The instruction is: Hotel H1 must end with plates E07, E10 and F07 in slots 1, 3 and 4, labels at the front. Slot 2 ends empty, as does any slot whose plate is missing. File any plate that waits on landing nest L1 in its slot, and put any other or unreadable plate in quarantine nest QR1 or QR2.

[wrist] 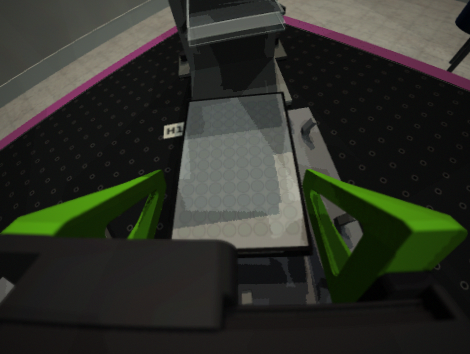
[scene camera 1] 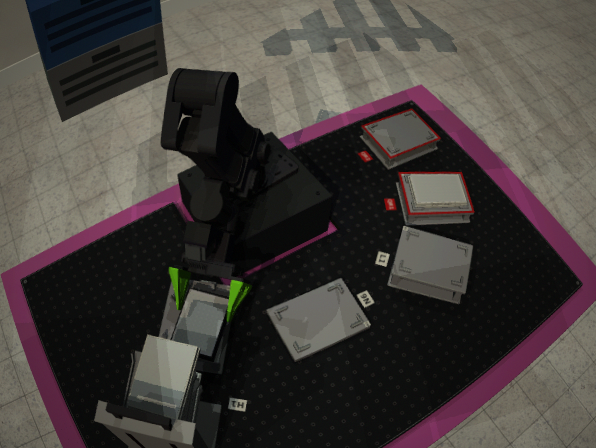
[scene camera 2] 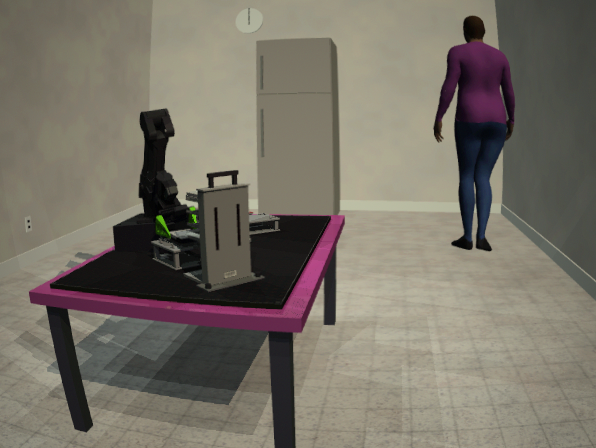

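Observation:
My gripper is open. Its green fingers stand on either side of a clear-lidded plate, apart from it in the wrist view. That plate lies on a grey nest in front of hotel H1. No label is readable on it. A pale plate sits at the hotel's top, and a clear plate edge shows lower in it; the other slots are hidden. Landing nest L1 bears no plate. A white plate sits on one red-rimmed quarantine nest.
The other red-rimmed nest bears no plate. A low grey nest, with a tag beside it, lies between the hotel and L1. The hotel has a black top handle. A person stands beyond the table.

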